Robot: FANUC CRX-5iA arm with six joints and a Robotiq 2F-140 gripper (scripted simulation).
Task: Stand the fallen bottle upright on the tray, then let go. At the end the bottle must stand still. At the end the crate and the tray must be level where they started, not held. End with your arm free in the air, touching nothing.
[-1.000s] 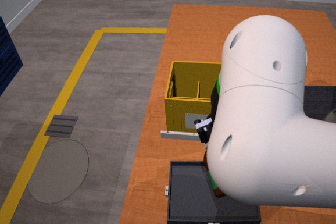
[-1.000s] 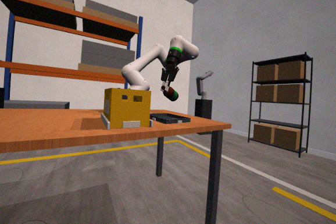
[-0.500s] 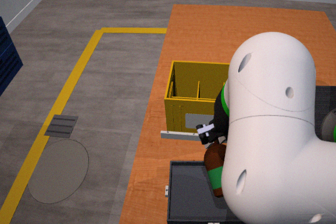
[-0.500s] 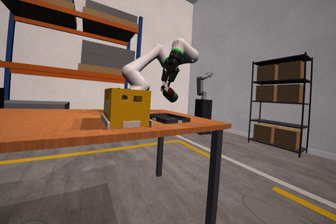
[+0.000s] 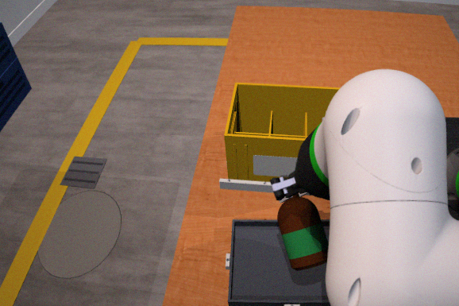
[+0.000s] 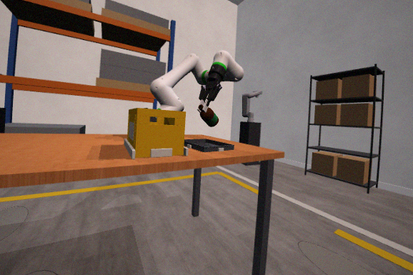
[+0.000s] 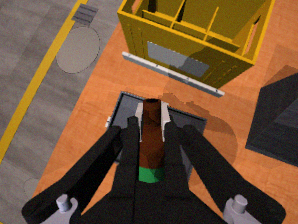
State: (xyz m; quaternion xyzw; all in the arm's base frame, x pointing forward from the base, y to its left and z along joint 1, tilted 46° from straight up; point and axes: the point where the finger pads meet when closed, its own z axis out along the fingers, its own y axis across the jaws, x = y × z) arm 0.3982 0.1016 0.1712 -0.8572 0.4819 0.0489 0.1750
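My gripper is now 2 cm past the bottle, 3 cm to the right of it and 4 cm above it. Also, from my hand: yellow crate 4 cm ahead, 25 cm to the right, 14 cm below; then tray 1 cm behind, 3 cm to the left, 21 cm below.
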